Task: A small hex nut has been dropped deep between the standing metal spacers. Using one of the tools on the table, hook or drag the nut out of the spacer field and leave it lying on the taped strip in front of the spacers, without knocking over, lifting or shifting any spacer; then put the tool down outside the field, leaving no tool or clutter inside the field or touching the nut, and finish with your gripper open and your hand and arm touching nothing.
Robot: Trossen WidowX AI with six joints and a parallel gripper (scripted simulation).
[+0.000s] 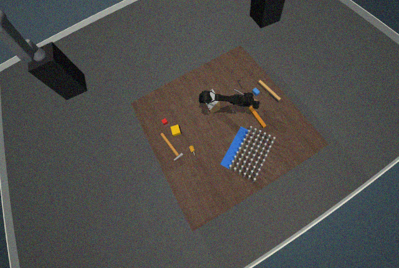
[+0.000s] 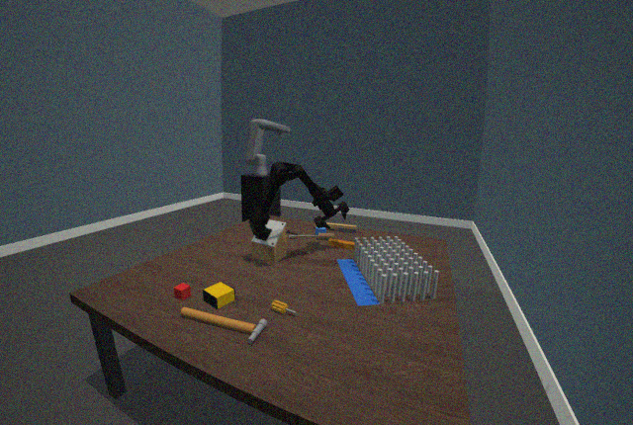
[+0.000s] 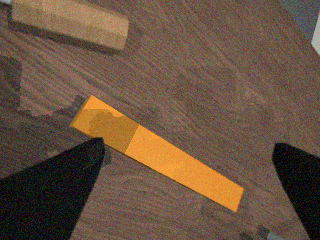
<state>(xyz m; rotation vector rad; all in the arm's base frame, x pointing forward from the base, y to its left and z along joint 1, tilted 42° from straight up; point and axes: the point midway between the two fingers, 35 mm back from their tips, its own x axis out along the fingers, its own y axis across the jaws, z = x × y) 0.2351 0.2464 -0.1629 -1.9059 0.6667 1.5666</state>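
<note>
My gripper tip is now 190 mm past the rod, 110 mm above it and 10 mm to the right of it. From my gripper tip the other things lie so: blue block (160 mm behind, 130 mm to the left, 110 mm below); then orange bar (110 mm below, 60 mm ahead, 10 mm to the left); then blue taped strip (290 mm to the right, 220 mm ahead, 130 mm below).
</note>
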